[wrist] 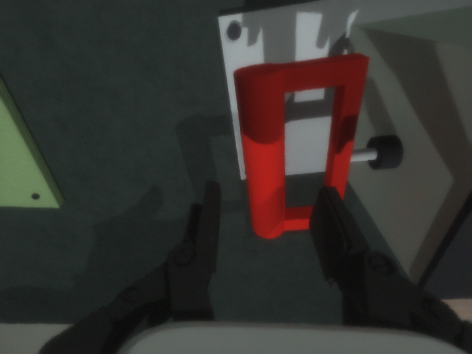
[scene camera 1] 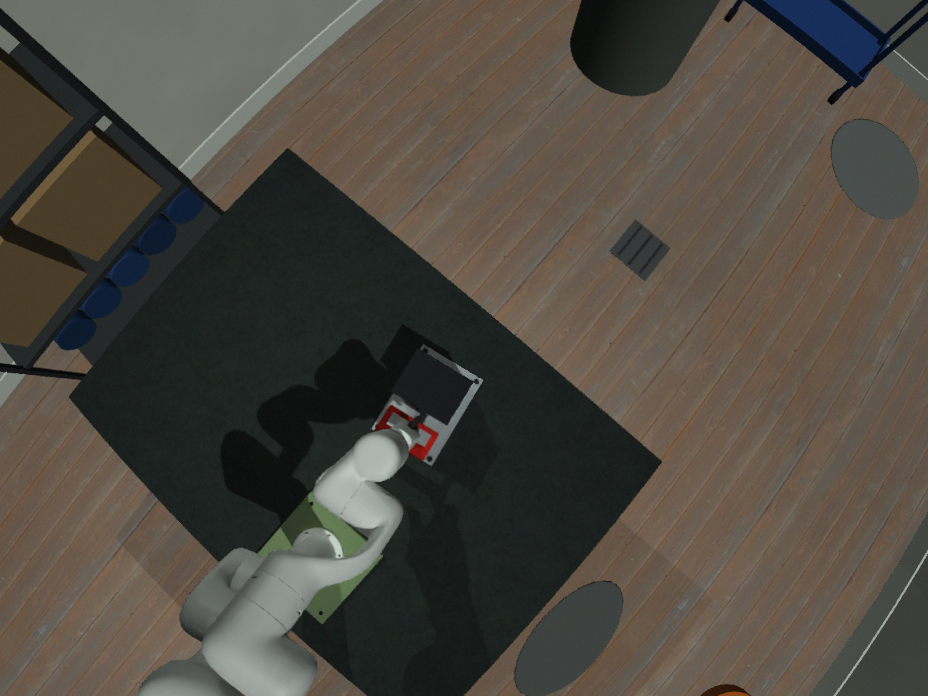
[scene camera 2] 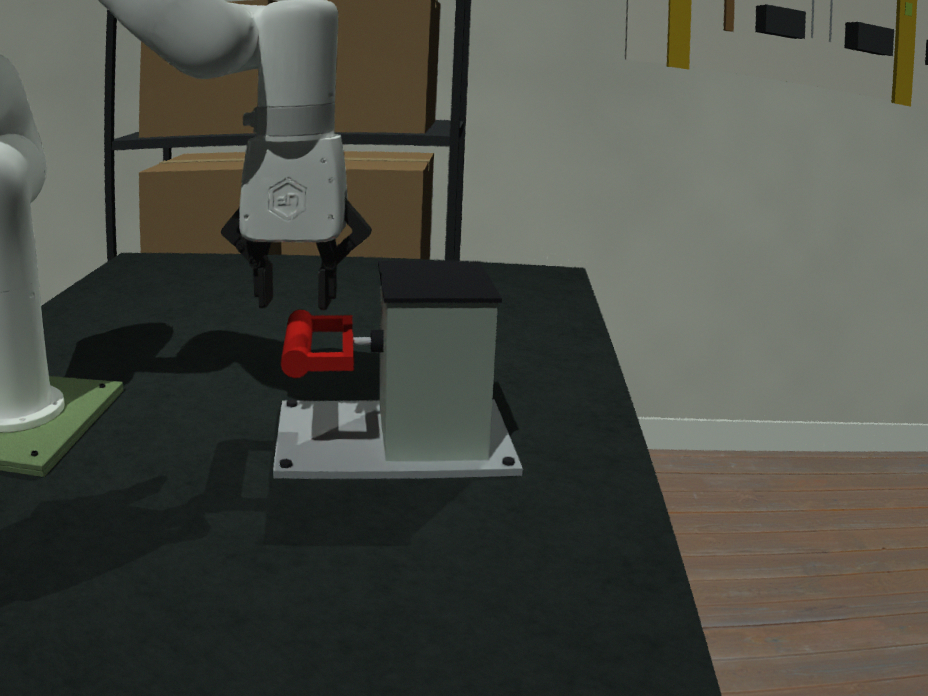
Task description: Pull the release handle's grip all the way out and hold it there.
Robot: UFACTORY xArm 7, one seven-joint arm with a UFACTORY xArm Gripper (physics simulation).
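Observation:
The release handle (scene camera 1: 431, 443) (scene camera 2: 329, 362) (wrist: 350, 95) is a red rectangular frame with a thick round grip (scene camera 2: 297, 346) (wrist: 266, 175) on the side facing away from the housing. A short metal shaft (scene camera 2: 362, 340) (wrist: 364, 155) joins it to a black collar (scene camera 2: 377, 340) (wrist: 387, 151) on the pale housing (scene camera 2: 438, 382) (wrist: 420, 185). My gripper (scene camera 2: 293, 299) (wrist: 267, 203) is partly open and empty, pointing down. In scene camera 2 its fingertips hang a little above the grip, one on either side of it. In scene camera 1 the arm partly hides the gripper and handle.
The housing has a black lid (scene camera 1: 433, 385) (scene camera 2: 438, 281) and stands on a light base plate (scene camera 2: 337, 458) bolted at its corners. A dark mat (scene camera 1: 524, 449) (scene camera 2: 524, 599) lies beneath. The arm's green mounting plate (scene camera 1: 323, 599) (scene camera 2: 67, 442) is on the grip side. A shelf rack (scene camera 2: 455, 149) stands behind.

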